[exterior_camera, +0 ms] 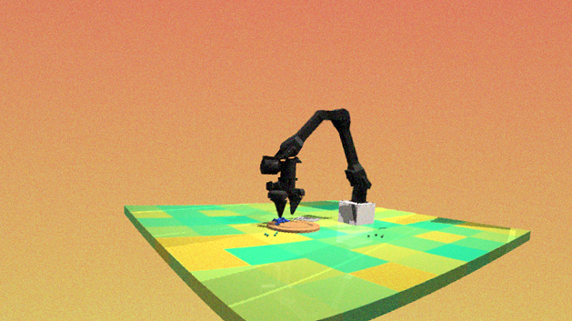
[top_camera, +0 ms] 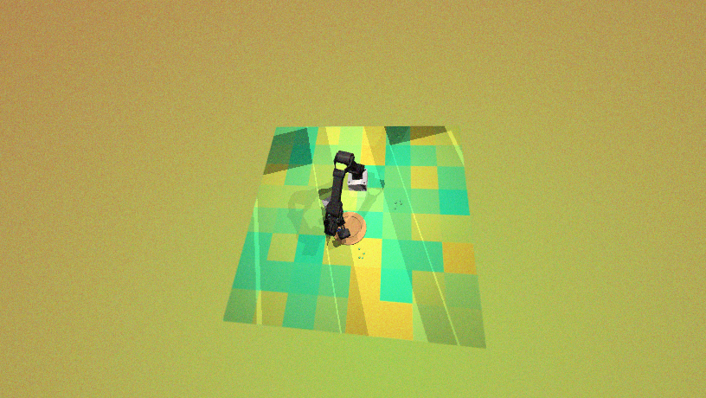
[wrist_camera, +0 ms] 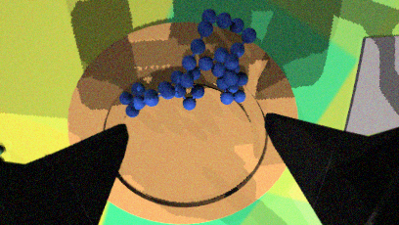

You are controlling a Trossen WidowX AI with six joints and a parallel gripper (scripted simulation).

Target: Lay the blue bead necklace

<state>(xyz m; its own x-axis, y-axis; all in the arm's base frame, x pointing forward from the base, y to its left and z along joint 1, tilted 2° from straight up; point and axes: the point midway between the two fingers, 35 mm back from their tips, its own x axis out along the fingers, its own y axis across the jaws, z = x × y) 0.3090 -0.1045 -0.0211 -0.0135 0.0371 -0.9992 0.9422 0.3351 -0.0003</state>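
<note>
Right now my gripper tip is 40 mm to the right of the round bead board and 30 mm above it. Also, from my gripper tip: flat grey piece (180 mm behind, 70 mm to the right, 40 mm below).
</note>
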